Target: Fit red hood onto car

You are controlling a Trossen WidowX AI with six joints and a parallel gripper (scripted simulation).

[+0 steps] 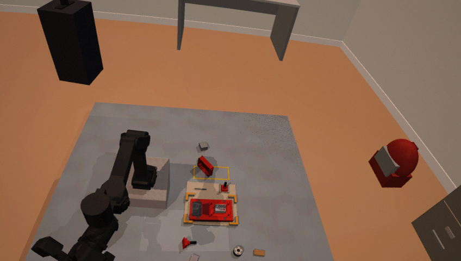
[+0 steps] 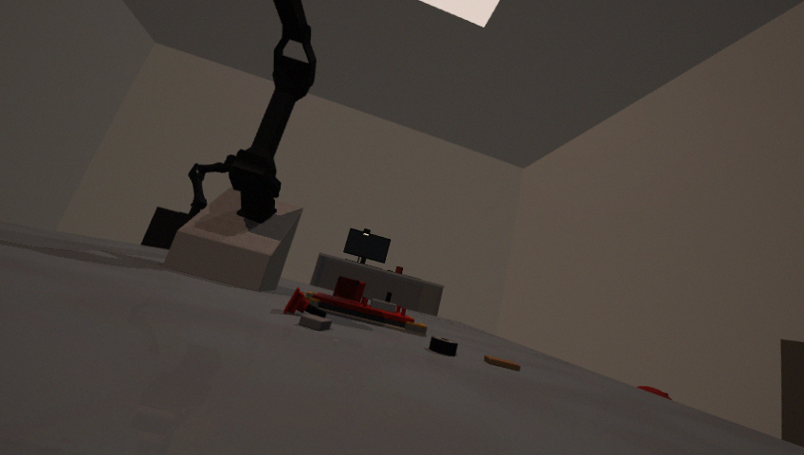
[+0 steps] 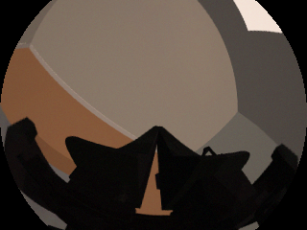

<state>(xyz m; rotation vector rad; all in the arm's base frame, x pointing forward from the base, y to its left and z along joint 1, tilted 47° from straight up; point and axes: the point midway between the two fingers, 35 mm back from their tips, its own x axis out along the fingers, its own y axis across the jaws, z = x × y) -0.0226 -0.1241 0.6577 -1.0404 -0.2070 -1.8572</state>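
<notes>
My gripper tip is 780 mm to the right of the red hood, 490 mm above it and 230 mm short of it. The rest, counted from my gripper tip: tan block (530 mm below, 530 mm ahead, 380 mm to the left); black wheel (520 mm below, 430 mm ahead, 370 mm to the left); grey engine block (560 mm to the left, 510 mm below, 330 mm ahead).
</notes>
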